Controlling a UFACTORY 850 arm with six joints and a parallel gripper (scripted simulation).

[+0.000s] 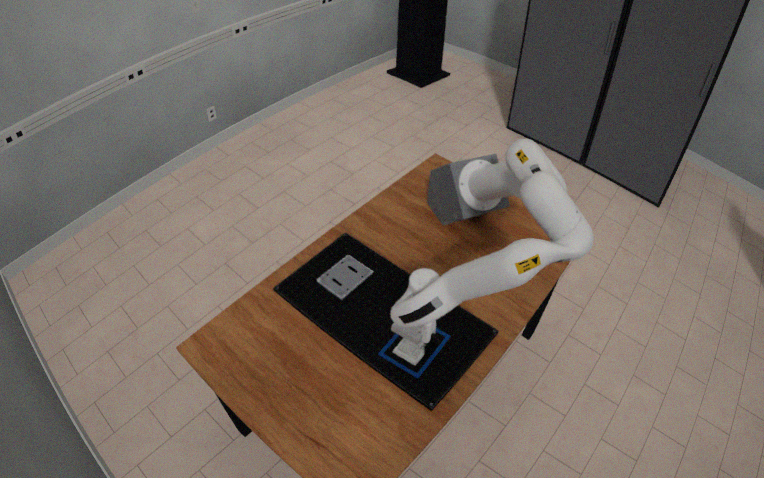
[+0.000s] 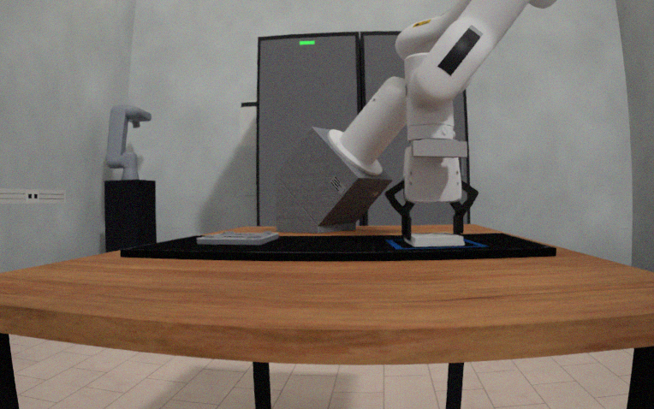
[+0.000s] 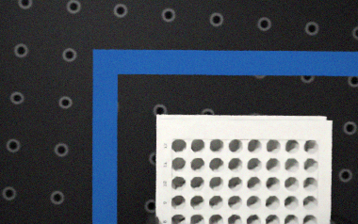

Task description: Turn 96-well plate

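My gripper is now 40 mm past the grey plate nest, 360 mm to the left of it and 10 mm above it. Also, from my hand: white 96-well plate: 10 mm below.
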